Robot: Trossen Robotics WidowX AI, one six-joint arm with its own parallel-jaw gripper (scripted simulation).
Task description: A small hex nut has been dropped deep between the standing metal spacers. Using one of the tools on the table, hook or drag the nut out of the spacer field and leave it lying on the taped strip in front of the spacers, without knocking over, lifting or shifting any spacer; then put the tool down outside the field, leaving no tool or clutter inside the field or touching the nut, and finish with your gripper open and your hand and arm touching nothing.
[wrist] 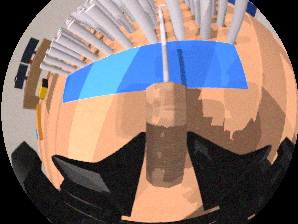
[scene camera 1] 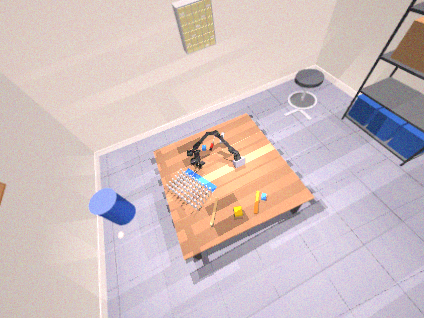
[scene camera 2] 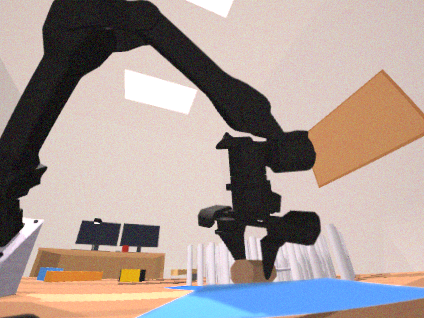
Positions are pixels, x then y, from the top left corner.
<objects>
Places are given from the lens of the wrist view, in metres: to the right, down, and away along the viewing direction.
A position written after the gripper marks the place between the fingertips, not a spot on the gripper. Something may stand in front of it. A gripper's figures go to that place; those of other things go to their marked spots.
gripper (wrist: 166, 136): 0.01, 0.02, 0.10
brown wooden handle (wrist: 166, 125): 0.01, 0.01, 0.08
blue taped strip (wrist: 134, 69): -0.02, -0.06, 0.15
The marked spots on the brown wooden handle and the blue taped strip are 0.11 m apart.
</objects>
